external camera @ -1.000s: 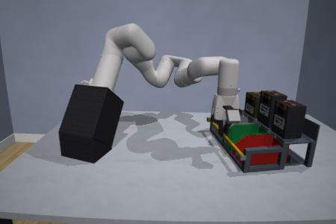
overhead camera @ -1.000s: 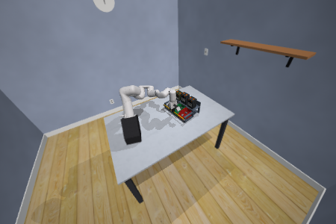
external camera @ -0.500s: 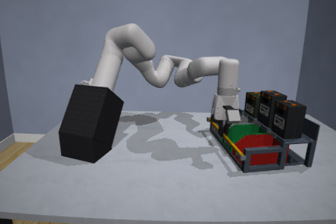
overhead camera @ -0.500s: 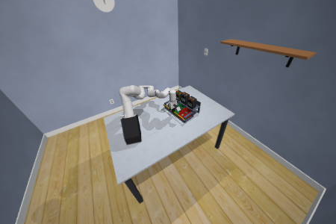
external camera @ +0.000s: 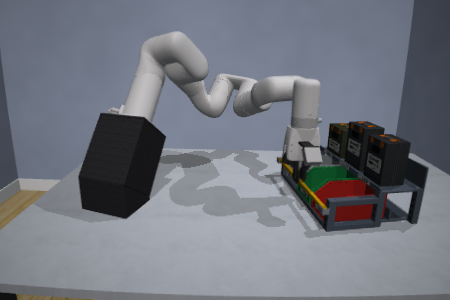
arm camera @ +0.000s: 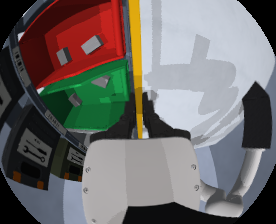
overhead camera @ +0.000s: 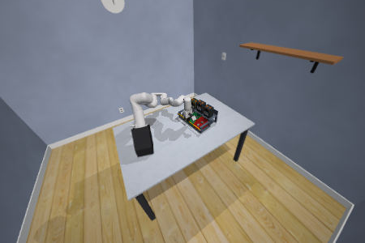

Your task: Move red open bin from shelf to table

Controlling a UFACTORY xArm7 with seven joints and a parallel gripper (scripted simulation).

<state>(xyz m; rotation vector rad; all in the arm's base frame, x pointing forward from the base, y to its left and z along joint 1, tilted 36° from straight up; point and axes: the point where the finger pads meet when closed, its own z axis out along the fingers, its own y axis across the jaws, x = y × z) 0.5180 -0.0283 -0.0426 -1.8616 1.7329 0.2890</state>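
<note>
The green bin is 10 cm ahead of my hand, 3 cm below it and 1 cm to the left of it. The rest, counted from my hand: yellow bar: 2 cm below; then red open bin: 12 cm ahead, 10 cm to the right, 3 cm below; then grey bin: 13 cm to the left, 9 cm ahead, 3 cm below.
</note>
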